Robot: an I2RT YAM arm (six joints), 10 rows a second.
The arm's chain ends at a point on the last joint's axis. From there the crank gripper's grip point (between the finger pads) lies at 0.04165 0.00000 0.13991 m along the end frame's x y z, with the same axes.
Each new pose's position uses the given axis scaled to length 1; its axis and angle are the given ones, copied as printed.
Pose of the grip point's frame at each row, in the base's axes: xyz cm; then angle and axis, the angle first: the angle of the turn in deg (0 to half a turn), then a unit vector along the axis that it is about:
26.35, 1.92, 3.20, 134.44, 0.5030, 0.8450, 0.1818
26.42, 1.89, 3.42, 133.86, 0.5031, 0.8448, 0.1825
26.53, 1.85, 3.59, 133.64, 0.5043, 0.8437, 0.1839
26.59, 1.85, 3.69, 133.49, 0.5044, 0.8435, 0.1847
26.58, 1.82, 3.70, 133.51, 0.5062, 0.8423, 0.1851
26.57, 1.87, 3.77, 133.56, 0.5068, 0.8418, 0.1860
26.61, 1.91, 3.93, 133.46, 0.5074, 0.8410, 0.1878
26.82, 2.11, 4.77, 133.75, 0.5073, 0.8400, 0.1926
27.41, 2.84, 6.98, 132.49, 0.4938, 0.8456, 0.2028
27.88, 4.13, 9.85, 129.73, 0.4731, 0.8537, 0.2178
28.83, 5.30, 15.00, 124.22, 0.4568, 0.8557, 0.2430
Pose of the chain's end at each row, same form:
16.86, -0.26, 14.08, 134.44, 0.5030, 0.8450, 0.1818
16.83, -0.23, 14.22, 133.86, 0.5031, 0.8448, 0.1825
16.88, -0.26, 14.34, 133.64, 0.5043, 0.8437, 0.1839
16.91, -0.26, 14.41, 133.49, 0.5044, 0.8435, 0.1847
16.88, -0.28, 14.41, 133.51, 0.5062, 0.8423, 0.1851
16.87, -0.25, 14.47, 133.56, 0.5068, 0.8418, 0.1860
16.87, -0.23, 14.59, 133.46, 0.5074, 0.8410, 0.1878
17.09, -0.17, 15.41, 133.75, 0.5073, 0.8400, 0.1926
17.45, 0.38, 17.36, 132.49, 0.4938, 0.8456, 0.2028
17.47, 1.50, 19.74, 129.73, 0.4731, 0.8537, 0.2178
17.49, 2.66, 23.80, 124.22, 0.4568, 0.8557, 0.2430

